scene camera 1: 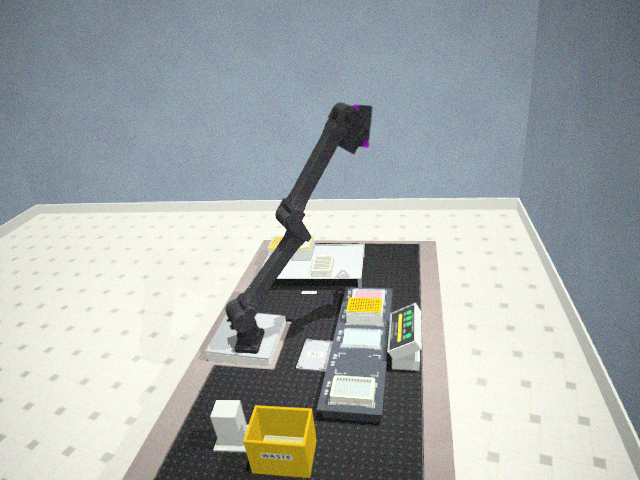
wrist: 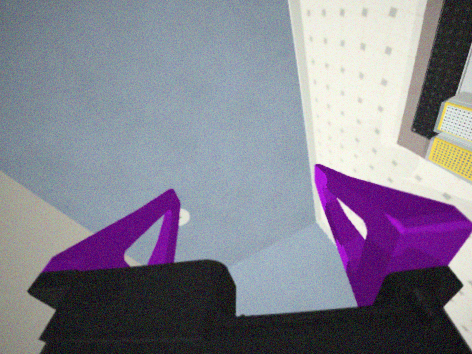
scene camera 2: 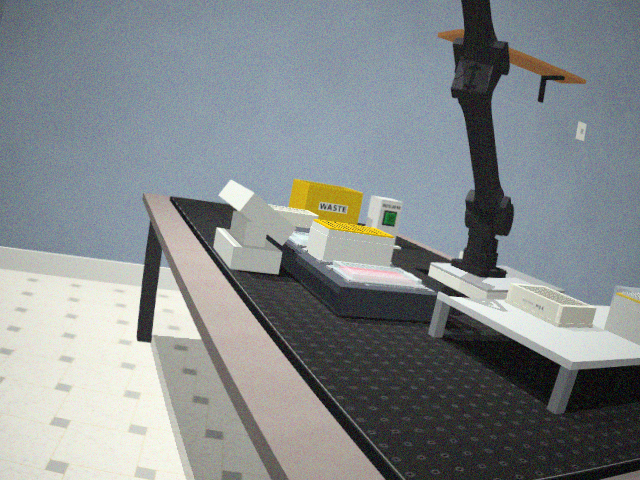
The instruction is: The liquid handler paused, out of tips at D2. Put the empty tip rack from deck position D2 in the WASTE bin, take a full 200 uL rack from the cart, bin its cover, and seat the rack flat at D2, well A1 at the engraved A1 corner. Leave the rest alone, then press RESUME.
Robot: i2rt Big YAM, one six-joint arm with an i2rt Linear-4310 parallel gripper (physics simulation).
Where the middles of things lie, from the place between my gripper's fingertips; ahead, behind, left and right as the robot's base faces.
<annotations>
My gripper is now 63 cm above the pink well plate (scene camera 2: 374, 275), 17 cm to the left of it and 1 cm short of it. From my hand the other things lie so: white well plate (scene camera 1: 353, 338): 63 cm below, 42 cm to the right, 1 cm behind; yellow WASTE bin (scene camera 1: 277, 421): 85 cm to the right, 61 cm below, 21 cm behind; cart shelf (scene camera 2: 576, 344): 62 cm below, 25 cm behind, 10 cm to the left.
</annotations>
